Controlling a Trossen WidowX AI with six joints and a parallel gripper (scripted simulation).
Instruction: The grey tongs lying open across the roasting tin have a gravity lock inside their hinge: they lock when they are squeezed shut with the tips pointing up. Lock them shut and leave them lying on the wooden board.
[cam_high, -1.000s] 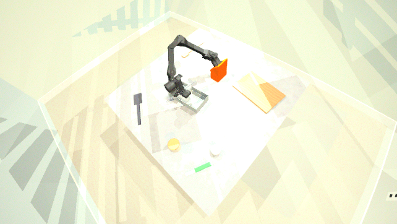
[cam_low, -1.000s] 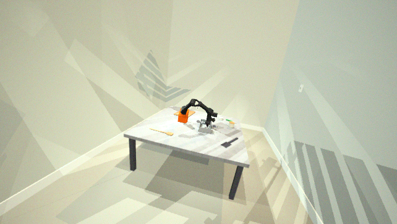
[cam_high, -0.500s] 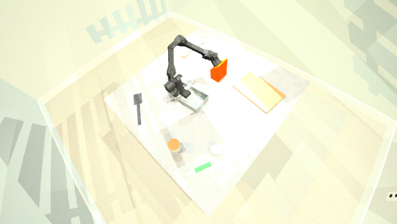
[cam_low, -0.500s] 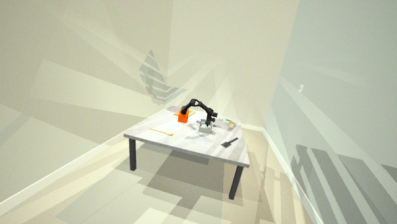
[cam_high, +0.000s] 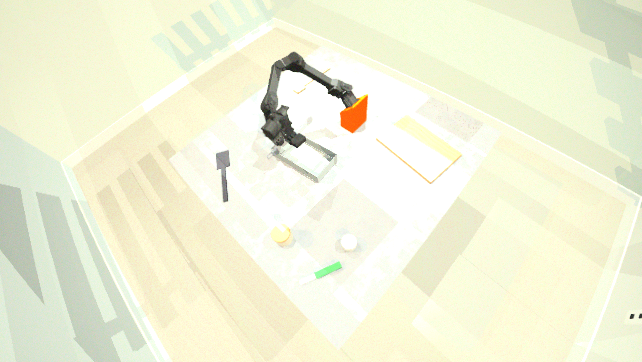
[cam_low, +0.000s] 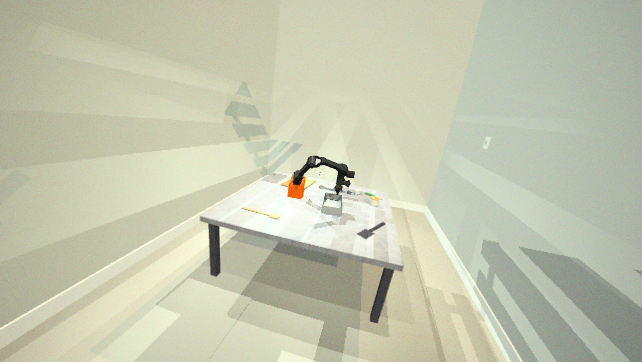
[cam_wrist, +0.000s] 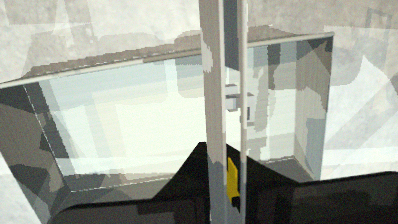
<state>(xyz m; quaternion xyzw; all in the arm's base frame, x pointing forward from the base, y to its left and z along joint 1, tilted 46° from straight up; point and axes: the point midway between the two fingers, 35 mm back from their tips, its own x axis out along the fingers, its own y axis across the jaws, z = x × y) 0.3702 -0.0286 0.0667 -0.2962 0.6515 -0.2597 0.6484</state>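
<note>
The wooden board lies 46 cm behind my gripper tip, 43 cm to the left of it and 11 cm below it. Also, from my gripper tip: yellow mark 1 cm ahead, 4 cm above; then roasting tin 3 cm behind, 3 cm to the left, 9 cm below; then dark spatula 31 cm ahead, 24 cm to the right, 12 cm below.
</note>
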